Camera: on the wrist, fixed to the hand. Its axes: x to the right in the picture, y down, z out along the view.
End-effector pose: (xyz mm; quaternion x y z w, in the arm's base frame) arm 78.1 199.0 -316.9 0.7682 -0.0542 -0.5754 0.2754
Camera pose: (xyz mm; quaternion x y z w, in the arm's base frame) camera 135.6 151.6 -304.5 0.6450 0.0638 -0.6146 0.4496
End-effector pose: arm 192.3 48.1 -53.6 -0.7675 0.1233 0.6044 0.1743
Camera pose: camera 208.5 -21.0 -79.5 0.7492 0.0303 -0.6616 0.0096
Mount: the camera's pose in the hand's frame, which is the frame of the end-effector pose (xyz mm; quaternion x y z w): 27.5 59.4 -37.7 -0.2378 -0.0591 0.0055 0.9695
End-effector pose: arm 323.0 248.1 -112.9 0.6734 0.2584 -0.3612 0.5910
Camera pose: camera 392.5 273.0 -97.0 0.4924 0.2978 -0.3253 0.7504
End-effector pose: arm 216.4 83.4 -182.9 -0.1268 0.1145 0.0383 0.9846
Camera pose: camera 228.8 132.2 -239.2 -0.3542 0.0444 0.0773 0.9309
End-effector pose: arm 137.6 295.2 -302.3 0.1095 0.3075 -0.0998 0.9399
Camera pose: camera 153.5 358.8 -339.9 -0.1216 0.2657 -0.0249 0.9560
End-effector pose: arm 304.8 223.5 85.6 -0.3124 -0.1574 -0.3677 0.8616
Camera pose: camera 368.5 215.9 45.8 -0.5304 -0.1144 -0.3707 0.7538
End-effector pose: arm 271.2 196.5 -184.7 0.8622 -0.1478 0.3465 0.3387
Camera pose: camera 243.1 178.6 -116.9 0.7750 -0.2504 0.2517 0.5228
